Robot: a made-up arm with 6 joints.
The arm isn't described. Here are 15 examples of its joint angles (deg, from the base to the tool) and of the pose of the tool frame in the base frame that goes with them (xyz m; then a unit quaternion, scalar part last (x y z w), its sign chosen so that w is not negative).
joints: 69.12 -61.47 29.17 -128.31 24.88 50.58
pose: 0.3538 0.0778 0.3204 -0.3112 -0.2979 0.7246 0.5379
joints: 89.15 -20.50 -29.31 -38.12 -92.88 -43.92
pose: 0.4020 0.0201 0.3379 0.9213 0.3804 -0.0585 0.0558
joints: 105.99 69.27 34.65 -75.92 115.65 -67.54
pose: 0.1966 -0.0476 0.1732 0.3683 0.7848 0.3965 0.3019
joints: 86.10 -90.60 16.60 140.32 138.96 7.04
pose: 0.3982 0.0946 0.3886 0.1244 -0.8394 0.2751 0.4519
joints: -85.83 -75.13 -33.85 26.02 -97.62 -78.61
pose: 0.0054 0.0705 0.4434 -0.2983 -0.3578 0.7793 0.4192
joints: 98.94 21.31 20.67 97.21 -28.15 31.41
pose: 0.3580 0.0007 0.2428 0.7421 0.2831 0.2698 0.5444
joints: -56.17 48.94 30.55 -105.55 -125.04 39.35
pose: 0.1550 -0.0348 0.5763 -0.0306 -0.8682 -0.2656 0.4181
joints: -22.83 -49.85 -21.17 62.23 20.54 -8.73
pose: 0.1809 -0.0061 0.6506 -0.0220 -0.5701 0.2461 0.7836
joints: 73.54 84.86 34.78 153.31 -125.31 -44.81
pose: 0.3978 0.0572 0.2640 -0.0027 -0.3780 0.9059 0.1910
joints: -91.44 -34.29 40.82 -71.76 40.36 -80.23
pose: 0.1494 0.0708 0.4786 0.3259 -0.6973 0.4521 0.4508
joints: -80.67 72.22 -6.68 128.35 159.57 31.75
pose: -0.0340 -0.0596 0.6104 -0.7782 -0.2386 -0.5183 0.2623
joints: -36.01 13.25 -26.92 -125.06 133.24 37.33
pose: 0.1259 -0.1102 0.5811 -0.1185 -0.2621 -0.7609 0.5816
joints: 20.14 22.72 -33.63 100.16 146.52 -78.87
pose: 0.4522 -0.1097 0.5879 0.1733 -0.8258 -0.2113 0.4933
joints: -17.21 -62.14 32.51 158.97 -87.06 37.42
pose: 0.2077 0.0260 0.5188 -0.3756 -0.2531 -0.2618 0.8522
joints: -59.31 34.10 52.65 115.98 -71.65 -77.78
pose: 0.0406 0.0494 0.5554 0.6261 0.5687 -0.3945 0.3590
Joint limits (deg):
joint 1: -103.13..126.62
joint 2: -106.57..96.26
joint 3: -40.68..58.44
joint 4: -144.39..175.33
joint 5: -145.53..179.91
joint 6: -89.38..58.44
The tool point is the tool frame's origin. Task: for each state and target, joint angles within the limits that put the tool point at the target. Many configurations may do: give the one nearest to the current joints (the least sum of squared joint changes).
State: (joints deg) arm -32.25 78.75 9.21 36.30 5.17 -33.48
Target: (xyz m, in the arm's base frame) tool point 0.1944 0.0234 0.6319
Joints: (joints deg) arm -31.24 43.12 8.88 61.57 7.09 -1.43
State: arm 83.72 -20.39 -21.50 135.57 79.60 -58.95
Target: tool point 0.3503 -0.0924 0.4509
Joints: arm 66.49 -20.54 24.93 147.44 94.72 -74.87
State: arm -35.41 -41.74 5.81 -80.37 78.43 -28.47
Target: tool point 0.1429 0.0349 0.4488
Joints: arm -34.08 -50.90 10.40 -86.82 74.67 -24.39
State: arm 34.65 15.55 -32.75 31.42 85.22 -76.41
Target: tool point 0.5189 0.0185 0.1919
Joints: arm 73.35 50.81 -21.29 22.59 65.15 -69.39
